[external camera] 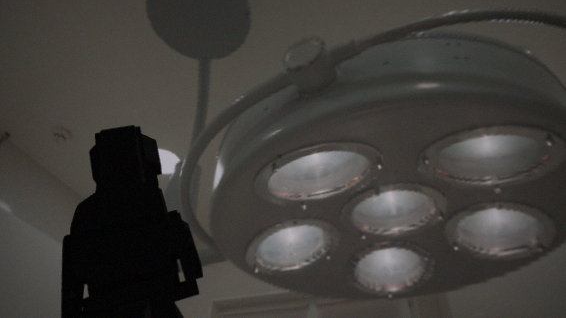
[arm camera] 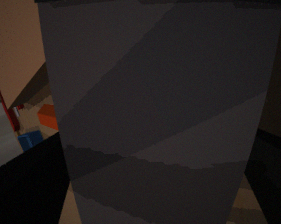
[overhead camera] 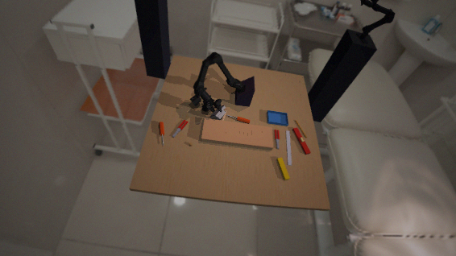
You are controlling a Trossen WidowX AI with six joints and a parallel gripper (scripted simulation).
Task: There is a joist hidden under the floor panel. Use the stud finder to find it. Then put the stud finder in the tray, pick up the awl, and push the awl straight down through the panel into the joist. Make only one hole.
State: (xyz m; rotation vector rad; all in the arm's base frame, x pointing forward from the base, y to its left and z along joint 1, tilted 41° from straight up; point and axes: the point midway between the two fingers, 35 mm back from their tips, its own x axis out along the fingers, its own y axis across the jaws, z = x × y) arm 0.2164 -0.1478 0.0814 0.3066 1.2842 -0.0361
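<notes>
The stud finder lies 20 mm to the left of my gripper tip, 20 mm below it and 10 mm behind it. The rest, counted from my gripper tip: brown-handled awl: 50 mm to the left, 40 mm below, 30 mm behind; green light: 40 mm to the left, 30 mm below, 10 mm behind; blue tray: 480 mm to the left, 100 mm behind, 30 mm below.
</notes>
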